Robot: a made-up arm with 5 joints.
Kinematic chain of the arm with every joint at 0, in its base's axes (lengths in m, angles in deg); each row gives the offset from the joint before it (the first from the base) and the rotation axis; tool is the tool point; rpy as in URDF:
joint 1: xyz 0 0 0.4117 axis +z
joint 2: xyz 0 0 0 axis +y
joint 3: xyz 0.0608 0 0.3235 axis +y
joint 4: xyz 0.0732 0 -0.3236 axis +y
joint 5: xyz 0.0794 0 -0.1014 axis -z
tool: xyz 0 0 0 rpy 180 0 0
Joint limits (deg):
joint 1: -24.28..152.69
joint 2: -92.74..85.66
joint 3: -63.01..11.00
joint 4: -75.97..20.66
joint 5: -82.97..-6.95
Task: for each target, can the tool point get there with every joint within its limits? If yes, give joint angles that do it. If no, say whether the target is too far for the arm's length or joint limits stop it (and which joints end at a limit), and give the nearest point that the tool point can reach.
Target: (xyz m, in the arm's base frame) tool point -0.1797 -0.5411 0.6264
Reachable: no: joint limits stop it (at a limit: joint 2, joint 3, joint 4) | nearest point -0.1225 -0.3688 0.7826 | short by 0.239 m
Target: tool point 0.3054 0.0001 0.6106
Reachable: yes | joints 0.01 -28.03 -18.83 -29.19 -18.25
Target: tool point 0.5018 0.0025 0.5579
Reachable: yes | joints 0.29 16.83 -52.01 -53.17 -59.57
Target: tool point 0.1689 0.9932 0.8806
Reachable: no: too far | nearest point 0.0883 0.5195 0.6570 | short by 0.530 m
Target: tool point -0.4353 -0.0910 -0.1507
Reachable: no: joint limits stop it (at a limit: joint 1, joint 2, joint 3) | nearest point -0.2802 0.1447 -0.0718 | short by 0.293 m
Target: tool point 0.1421 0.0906 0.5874
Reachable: yes | joints 32.52 -66.39 0.69 -12.43 -57.52
